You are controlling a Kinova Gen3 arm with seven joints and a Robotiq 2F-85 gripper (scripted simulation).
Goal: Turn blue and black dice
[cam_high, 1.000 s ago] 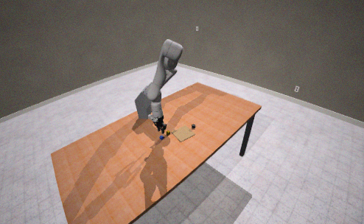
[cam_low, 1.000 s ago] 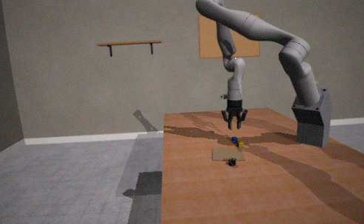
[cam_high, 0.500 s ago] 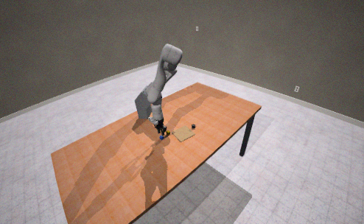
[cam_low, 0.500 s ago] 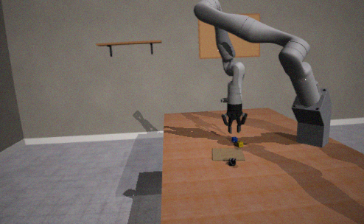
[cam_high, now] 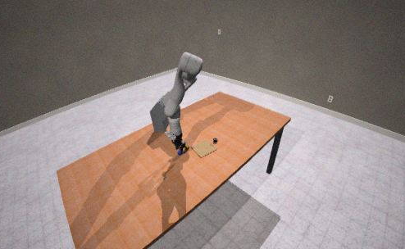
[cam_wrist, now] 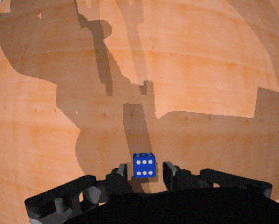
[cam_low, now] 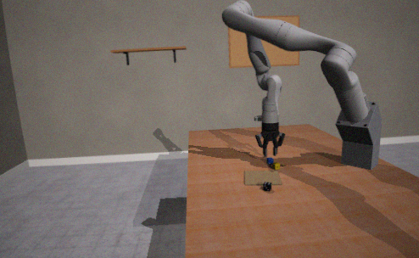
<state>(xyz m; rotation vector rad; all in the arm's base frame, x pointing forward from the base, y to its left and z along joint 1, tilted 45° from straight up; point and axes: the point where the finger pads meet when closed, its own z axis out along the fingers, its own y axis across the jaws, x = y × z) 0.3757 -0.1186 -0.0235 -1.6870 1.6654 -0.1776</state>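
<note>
My hand is 4 cm above the blue die. Round my hand: yellow die: 1 cm behind, 7 cm to the left, 4 cm below; tan mat: 6 cm ahead, 17 cm to the left, 5 cm below; black die: 6 cm ahead, 28 cm to the left, 4 cm below.
</note>
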